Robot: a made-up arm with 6 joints. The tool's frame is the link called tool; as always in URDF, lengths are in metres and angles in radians. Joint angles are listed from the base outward.
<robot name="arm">
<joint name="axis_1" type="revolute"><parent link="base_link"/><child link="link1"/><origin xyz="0.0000 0.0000 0.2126" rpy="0.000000 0.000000 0.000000"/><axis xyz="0 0 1"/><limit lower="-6.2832" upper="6.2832"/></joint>
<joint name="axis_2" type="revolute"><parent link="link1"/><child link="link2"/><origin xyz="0.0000 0.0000 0.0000" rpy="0.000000 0.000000 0.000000"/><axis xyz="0 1 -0.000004"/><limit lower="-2.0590" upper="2.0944"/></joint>
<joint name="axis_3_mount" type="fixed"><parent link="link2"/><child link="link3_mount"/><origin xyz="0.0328 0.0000 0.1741" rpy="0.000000 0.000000 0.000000"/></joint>
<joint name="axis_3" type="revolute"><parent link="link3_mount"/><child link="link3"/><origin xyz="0.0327 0.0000 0.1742" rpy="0.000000 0.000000 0.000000"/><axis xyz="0 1 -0.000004"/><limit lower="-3.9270" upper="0.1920"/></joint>
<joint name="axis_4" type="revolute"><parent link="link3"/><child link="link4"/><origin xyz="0.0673 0.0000 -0.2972" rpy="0.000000 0.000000 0.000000"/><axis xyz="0 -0.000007 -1"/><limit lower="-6.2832" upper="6.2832"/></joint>
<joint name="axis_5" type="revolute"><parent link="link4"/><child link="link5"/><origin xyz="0.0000 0.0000 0.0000" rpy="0.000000 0.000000 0.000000"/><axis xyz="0 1 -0.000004"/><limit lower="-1.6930" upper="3.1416"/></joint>
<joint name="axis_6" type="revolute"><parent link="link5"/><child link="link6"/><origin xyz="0.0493 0.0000 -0.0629" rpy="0.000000 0.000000 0.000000"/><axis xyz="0 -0.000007 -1"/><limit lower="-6.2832" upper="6.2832"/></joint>
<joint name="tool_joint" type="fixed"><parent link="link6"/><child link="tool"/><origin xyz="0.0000 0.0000 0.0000" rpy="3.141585 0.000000 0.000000"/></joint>
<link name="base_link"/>
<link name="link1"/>
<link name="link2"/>
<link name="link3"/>
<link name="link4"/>
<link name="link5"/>
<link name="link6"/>
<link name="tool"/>
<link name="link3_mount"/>
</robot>
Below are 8 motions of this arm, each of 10 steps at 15 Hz.
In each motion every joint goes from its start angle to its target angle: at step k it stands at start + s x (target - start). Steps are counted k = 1, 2, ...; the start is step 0. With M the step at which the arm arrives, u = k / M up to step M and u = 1 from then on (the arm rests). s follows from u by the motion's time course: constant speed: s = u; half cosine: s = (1 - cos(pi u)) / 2; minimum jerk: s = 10 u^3 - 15 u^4 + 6 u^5.
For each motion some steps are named. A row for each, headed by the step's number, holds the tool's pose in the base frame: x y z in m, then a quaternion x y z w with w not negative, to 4 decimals.
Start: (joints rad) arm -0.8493 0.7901 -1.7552 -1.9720 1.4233 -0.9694
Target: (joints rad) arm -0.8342 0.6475 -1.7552 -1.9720 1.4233 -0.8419
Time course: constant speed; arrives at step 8
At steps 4, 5, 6, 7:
4: 0.3816 -0.5032 0.3271 0.5325 0.2960 -0.6706 0.4231
5: 0.3812 -0.5009 0.3383 0.5357 0.2852 -0.6656 0.4344
6: 0.3805 -0.4985 0.3494 0.5387 0.2744 -0.6603 0.4455
7: 0.3798 -0.4959 0.3606 0.5415 0.2636 -0.6548 0.4565

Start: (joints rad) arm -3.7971 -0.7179 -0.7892 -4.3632 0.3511 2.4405
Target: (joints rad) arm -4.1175 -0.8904 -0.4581 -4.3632 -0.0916 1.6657
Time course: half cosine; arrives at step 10
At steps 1, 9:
1: -0.1389 0.1389 0.5505 0.4931 -0.4814 -0.6589 0.3017
9: -0.0315 0.1357 0.4541 -0.5791 0.5349 0.5877 0.1822

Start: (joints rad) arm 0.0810 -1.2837 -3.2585 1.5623 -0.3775 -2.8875
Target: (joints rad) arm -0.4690 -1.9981 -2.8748 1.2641 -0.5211 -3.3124
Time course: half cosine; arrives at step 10
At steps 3, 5, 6, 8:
3: -0.6787 -0.0481 0.2883 -0.4021 -0.5526 0.6158 0.3922
5: -0.6857 0.0625 0.1766 -0.4172 -0.5982 0.5182 0.4468
6: -0.6743 0.1193 0.1173 -0.4247 -0.6214 0.4659 0.4653
8: -0.6353 0.2036 0.0225 -0.4363 -0.6572 0.3828 0.4808

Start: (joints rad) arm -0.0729 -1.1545 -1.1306 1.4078 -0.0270 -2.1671
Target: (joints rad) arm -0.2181 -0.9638 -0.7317 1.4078 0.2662 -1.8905
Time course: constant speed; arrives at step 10
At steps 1, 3, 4, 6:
1: -0.0525 -0.0441 0.6981 0.4190 0.1409 0.8230 0.3567
3: -0.0117 -0.0437 0.6797 0.4715 0.1627 0.8052 0.3209
4: 0.0075 -0.0442 0.6687 0.4979 0.1712 0.7949 0.3016
6: 0.0431 -0.0464 0.6437 0.5507 0.1830 0.7716 0.2603

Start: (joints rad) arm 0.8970 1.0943 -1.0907 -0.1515 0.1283 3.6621
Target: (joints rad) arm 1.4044 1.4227 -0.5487 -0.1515 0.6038 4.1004
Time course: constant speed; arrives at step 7
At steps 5, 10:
5: 0.0594 0.1921 -0.1205 0.2537 -0.8167 0.4457 0.2646
10: 0.0177 0.1099 -0.0980 0.2360 -0.7023 0.6175 0.2642

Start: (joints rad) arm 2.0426 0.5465 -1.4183 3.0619 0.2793 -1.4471
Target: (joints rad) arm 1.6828 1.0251 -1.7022 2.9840 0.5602 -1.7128
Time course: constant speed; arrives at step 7
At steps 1, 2, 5, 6, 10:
1: -0.2261 0.5118 0.2420 -0.8157 -0.1822 0.1260 0.5343
2: -0.2042 0.5348 0.2172 -0.8124 -0.1819 0.1033 0.5443
5: -0.1264 0.5887 0.1374 -0.8024 -0.1812 0.0337 0.5676
6: -0.0974 0.6010 0.1094 -0.7990 -0.1810 0.0103 0.5733
10: -0.0673 0.6100 0.0808 -0.7956 -0.1808 -0.0133 0.5780

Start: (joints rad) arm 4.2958 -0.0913 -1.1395 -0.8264 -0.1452 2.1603
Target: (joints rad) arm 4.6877 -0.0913 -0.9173 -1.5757 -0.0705 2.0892
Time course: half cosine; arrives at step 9
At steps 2, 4, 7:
2: -0.1024 -0.3889 0.5347 0.0155 -0.7989 0.5782 0.1649
4: -0.0497 -0.3933 0.4998 0.1600 -0.8127 0.5287 0.1854
7: 0.0273 -0.3790 0.4452 0.3911 -0.7739 0.4492 0.2153

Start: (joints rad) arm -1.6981 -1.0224 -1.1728 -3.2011 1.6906 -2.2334
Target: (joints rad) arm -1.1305 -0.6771 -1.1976 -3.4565 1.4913 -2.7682
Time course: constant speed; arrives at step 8
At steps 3, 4, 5, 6, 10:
3: 0.0106 -0.0062 0.7633 -0.0563 0.2750 0.8813 0.3801
4: 0.0167 -0.0299 0.7626 -0.0454 0.2515 0.8874 0.3836
5: 0.0261 -0.0525 0.7607 -0.0314 0.2307 0.8924 0.3864
6: 0.0387 -0.0739 0.7576 -0.0149 0.2130 0.8964 0.3885
10: 0.0724 -0.1109 0.7478 0.0244 0.1880 0.9009 0.3905

